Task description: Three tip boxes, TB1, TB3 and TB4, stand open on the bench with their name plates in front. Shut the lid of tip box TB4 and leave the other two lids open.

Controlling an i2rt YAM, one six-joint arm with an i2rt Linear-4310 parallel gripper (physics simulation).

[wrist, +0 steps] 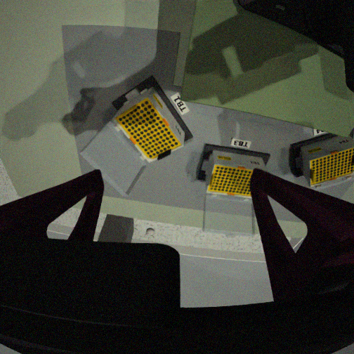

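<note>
Tip box TB4 is at the right edge of the wrist view, cut off by the frame, with its yellow tip rack showing; its name plate is partly visible. Its lid hardly shows. Tip box TB3 is right of the middle, open, its clear lid hanging out on the side away from its name plate. Tip box TB1 stands turned at an angle, left of the middle, open, its clear lid towards the lower left. My gripper is open and empty, high above the bench; its right fingertip overlaps TB3's edge in view.
A grey mat lies under the boxes. A green surface with dark shadows lies beyond the name plates. A dark object reaches in at the upper right. The pale bench edge runs behind the fingers.
</note>
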